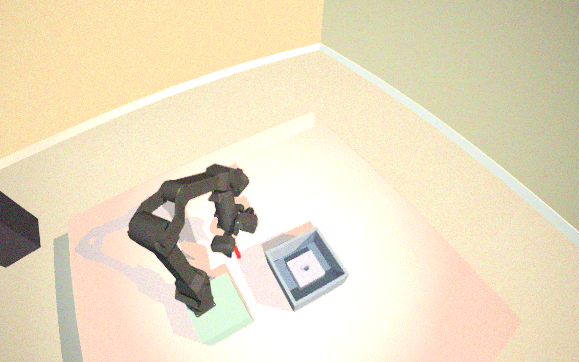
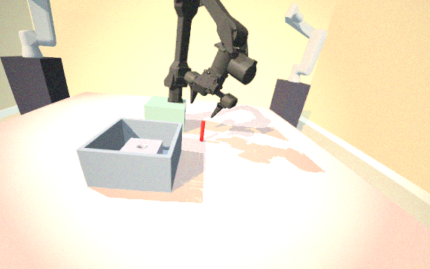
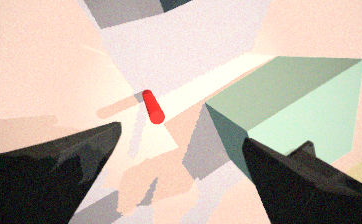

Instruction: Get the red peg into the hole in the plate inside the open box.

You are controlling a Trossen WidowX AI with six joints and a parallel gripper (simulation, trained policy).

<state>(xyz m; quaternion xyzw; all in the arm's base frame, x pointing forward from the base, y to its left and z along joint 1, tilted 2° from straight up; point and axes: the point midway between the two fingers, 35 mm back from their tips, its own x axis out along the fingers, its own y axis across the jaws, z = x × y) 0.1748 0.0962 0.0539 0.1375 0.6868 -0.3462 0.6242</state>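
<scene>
Right now my gripper tip is 8 cm above the red peg, 1 cm to the right of it and 1 cm short of it. From my gripper tip the other things lie so: grey box: 18 cm to the right, 15 cm ahead, 9 cm below.
</scene>
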